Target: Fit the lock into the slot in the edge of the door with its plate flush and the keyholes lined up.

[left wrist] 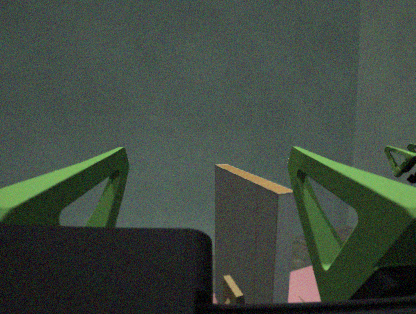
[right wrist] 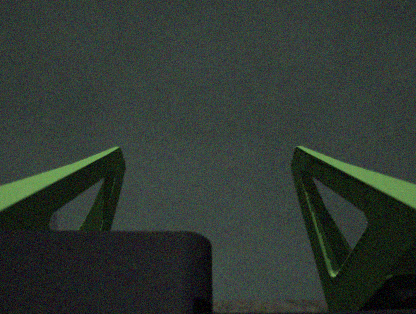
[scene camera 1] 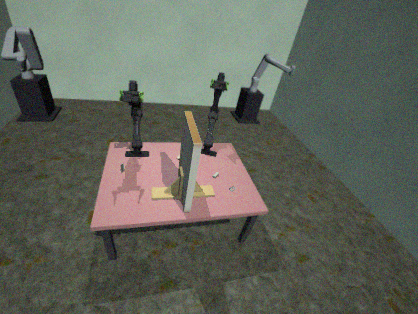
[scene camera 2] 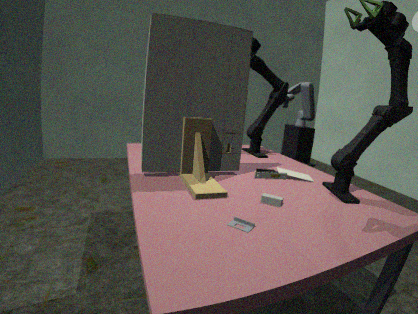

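Seen in the pictures: left gripper, fingertip midpoint: (left wrist: 208, 156) (scene camera 1: 219, 82) (scene camera 2: 352, 3); right gripper, fingertip midpoint: (left wrist: 397, 146) (right wrist: 208, 156) (scene camera 1: 130, 94); left arm's base at its link origin: (scene camera 1: 206, 152) (scene camera 2: 339, 193); right arm's base at its link origin: (scene camera 1: 137, 154) (scene camera 2: 254, 153).
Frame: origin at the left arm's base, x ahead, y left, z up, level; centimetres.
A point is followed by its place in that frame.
Note:
The grey door (scene camera 1: 189, 170) {y -4.1, x 74.7, z 38.3 cm} (scene camera 2: 197, 75) {y -6.0, x 57.6, z 36.8 cm} (left wrist: 245, 225) {y -8.2, x 51.9, z 43.8 cm} stands upright, with a small keyhole opening (scene camera 2: 229, 146) low in its face; I cannot make out the edge slot. What looks like the lock, a dark and silver case (scene camera 2: 264, 174) {y -11.3, x 28.6, z 1.7 cm}, lies on the table beyond the door's foot, against a pale flat piece (scene camera 2: 296, 174) {y -17.3, x 12.8, z 1.1 cm}. My left gripper (scene camera 1: 220, 85) {y 0.1, x 5.7, z 69.5 cm} (scene camera 2: 355, 6) {y 0.1, x 5.7, z 69.5 cm} (left wrist: 208, 156) {y 0.1, x 5.7, z 69.5 cm} is open and empty, raised high above the table. My right gripper (scene camera 1: 132, 95) {y -48.2, x 51.6, z 65.7 cm} (right wrist: 208, 156) {y -48.2, x 51.6, z 65.7 cm} is open and empty, also raised high, well apart from the lock.
A wooden stand (scene camera 1: 162, 193) {y -22.4, x 64.0, z 1.8 cm} (scene camera 2: 210, 190) {y 11.0, x 49.6, z 1.8 cm} holds the door on the pink table (scene camera 1: 120, 215) {y -42.1, x 88.1, z 0.0 cm} (scene camera 2: 190, 270) {y 46.0, x 52.0, z 0.0 cm}. A small grey block (scene camera 1: 215, 175) {y 12.7, x 32.3, z 2.0 cm} (scene camera 2: 271, 200) {y 14.0, x 31.2, z 1.3 cm} and a slotted metal plate (scene camera 1: 232, 188) {y 28.2, x 40.9, z -0.2 cm} (scene camera 2: 241, 225) {y 27.9, x 41.4, z 0.0 cm} lie right of the door. A dark piece (scene camera 1: 122, 168) {y -59.2, x 50.4, z 3.6 cm} lies at the left.

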